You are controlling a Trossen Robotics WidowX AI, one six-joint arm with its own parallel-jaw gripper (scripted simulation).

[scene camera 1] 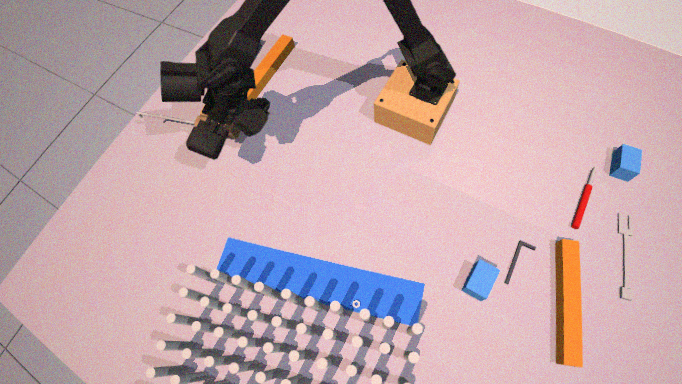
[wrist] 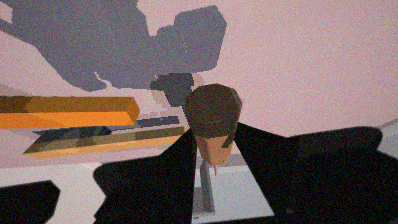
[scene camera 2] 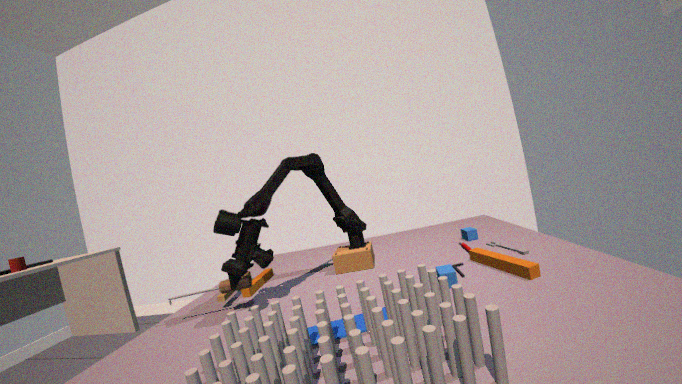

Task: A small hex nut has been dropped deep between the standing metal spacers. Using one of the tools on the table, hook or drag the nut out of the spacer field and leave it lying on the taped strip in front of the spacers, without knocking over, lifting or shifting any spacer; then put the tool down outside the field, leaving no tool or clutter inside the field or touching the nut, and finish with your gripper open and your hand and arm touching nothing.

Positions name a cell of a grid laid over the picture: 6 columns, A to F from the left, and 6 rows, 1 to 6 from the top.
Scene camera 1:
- my gripper: B3
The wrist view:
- my gripper: D4
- tool with brown wooden handle: D3, held by my gripper
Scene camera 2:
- my gripper: C5
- orange bar: E5
